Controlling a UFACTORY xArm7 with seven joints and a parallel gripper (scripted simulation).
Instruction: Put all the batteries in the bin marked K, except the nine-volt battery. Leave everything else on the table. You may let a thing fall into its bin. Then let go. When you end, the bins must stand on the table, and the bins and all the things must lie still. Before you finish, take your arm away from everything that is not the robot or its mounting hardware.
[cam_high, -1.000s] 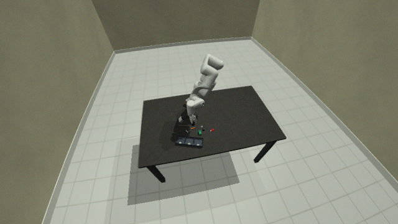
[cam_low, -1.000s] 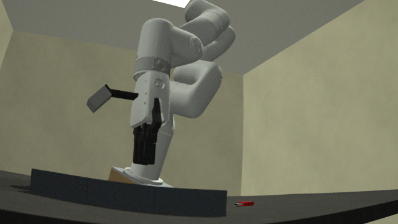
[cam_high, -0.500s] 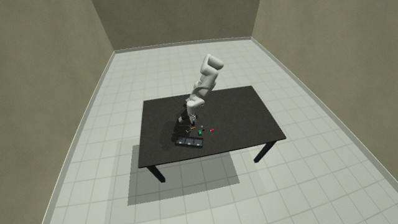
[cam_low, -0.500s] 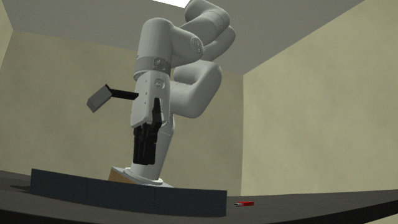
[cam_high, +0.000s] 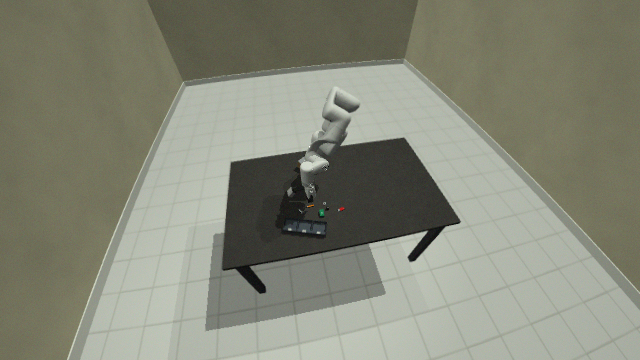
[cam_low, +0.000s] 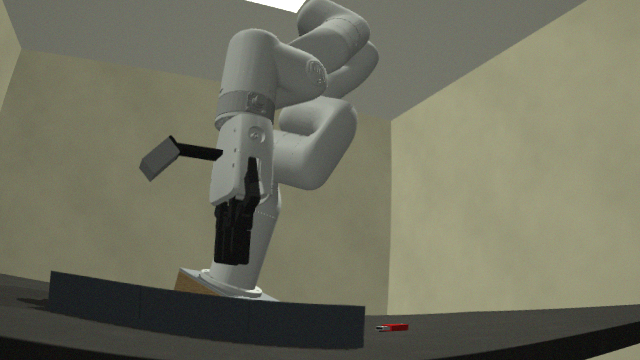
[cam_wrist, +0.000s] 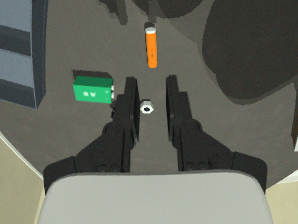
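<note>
The orange cylindrical battery is 9 cm below my hand. From my hand the other things lie so: green nine-volt battery 6 cm ahead, 6 cm to the left, 8 cm below; white ring 1 cm ahead, 9 cm to the left, 9 cm below; bolt 3 cm ahead, 7 cm to the right, 9 cm below.
</note>
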